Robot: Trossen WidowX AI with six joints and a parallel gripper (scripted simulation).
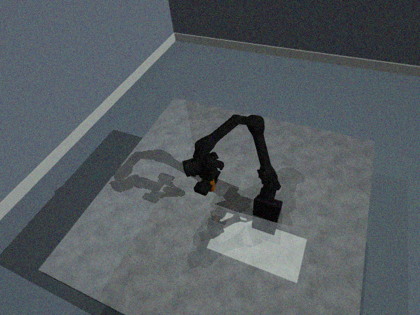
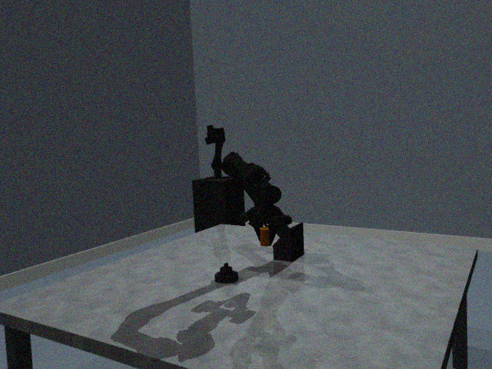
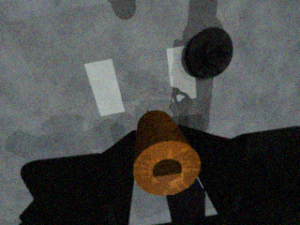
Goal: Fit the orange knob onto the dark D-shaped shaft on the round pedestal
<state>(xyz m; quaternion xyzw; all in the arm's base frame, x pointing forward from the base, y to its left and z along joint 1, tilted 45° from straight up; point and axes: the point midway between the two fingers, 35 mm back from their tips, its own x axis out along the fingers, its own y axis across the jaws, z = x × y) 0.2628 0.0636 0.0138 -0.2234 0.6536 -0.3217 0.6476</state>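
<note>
Now: gripper tip 13 cm to the left of the round pedestal, 10 cm above it and 7 cm short of it. From my gripper tip the other things lie so: orange knob (2 cm above).
</note>
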